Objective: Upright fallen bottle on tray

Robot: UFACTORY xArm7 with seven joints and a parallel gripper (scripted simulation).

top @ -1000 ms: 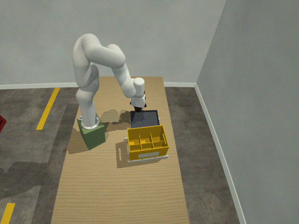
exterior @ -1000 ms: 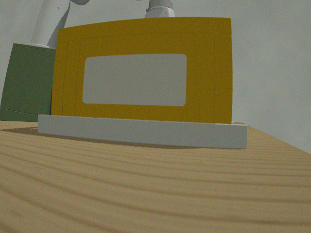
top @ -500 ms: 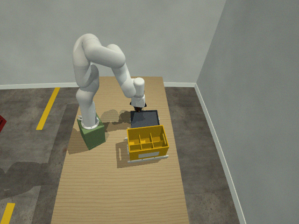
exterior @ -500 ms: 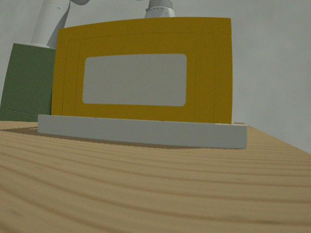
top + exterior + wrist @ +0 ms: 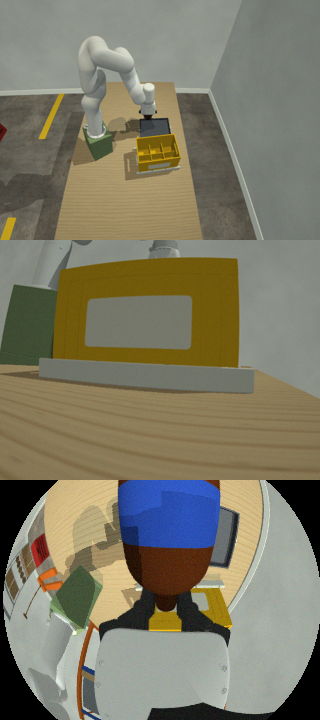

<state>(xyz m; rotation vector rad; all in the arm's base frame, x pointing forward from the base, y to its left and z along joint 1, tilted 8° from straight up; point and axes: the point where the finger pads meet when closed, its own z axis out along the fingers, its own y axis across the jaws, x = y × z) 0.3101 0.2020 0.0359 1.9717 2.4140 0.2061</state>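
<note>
My gripper is now 1 cm past the bottle and 6 cm to the right of it. The rest, counted from my hand: dark grey tray 5 cm ahead, 5 cm to the left, 19 cm below; then crate 11 cm ahead, 22 cm to the right, 12 cm below.
</note>
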